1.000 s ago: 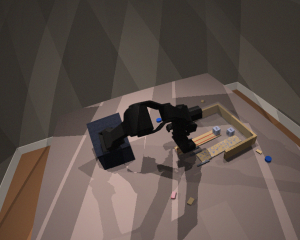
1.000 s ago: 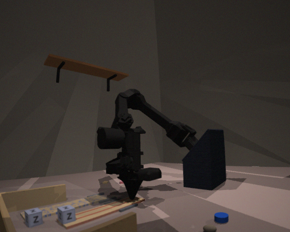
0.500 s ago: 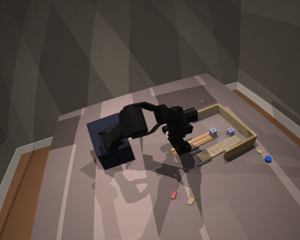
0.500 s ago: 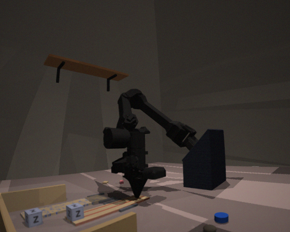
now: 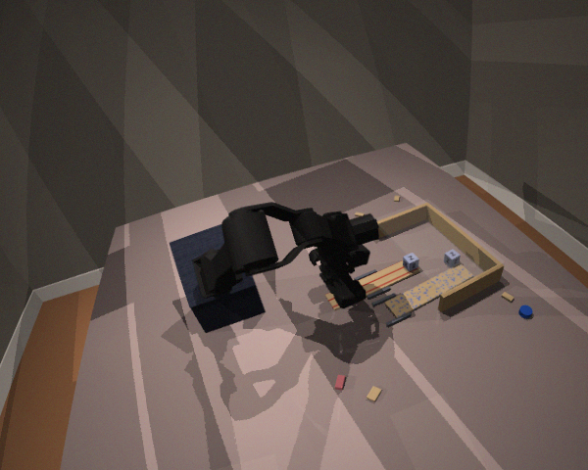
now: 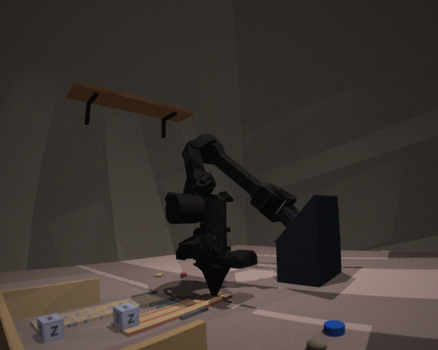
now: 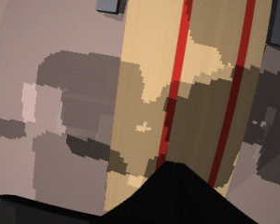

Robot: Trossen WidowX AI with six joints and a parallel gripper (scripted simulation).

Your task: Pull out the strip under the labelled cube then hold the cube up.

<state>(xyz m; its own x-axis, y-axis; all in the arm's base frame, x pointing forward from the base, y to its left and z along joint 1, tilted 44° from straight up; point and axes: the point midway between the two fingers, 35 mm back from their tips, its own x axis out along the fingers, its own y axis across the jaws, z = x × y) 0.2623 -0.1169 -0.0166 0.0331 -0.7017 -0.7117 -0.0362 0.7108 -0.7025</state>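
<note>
Now: the speckled strip 210 mm ahead of my gripper tip and 80 mm to the right of it. Round my gripper tip: red block 210 mm to the right, 90 mm behind.
</note>
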